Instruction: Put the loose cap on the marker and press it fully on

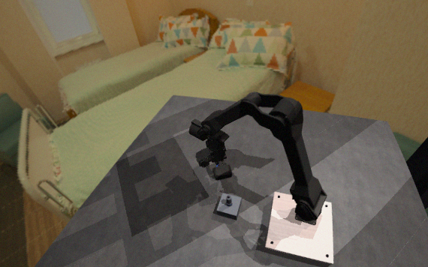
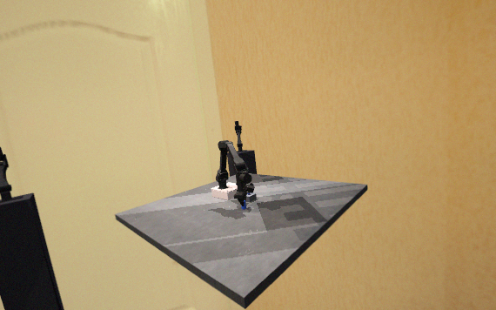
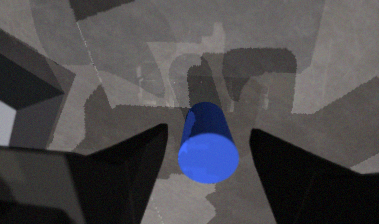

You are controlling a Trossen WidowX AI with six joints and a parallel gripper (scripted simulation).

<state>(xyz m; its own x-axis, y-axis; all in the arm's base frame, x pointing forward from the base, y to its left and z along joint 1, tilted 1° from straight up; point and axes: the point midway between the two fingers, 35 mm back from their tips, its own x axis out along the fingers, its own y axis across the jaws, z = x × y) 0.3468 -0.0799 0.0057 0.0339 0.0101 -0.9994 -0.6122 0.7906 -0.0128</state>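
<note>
Now: the blue cap right at my gripper tip. From my gripper tip the other things lie so: holder block 130 mm to the left, 100 mm behind, 10 mm below.
</note>
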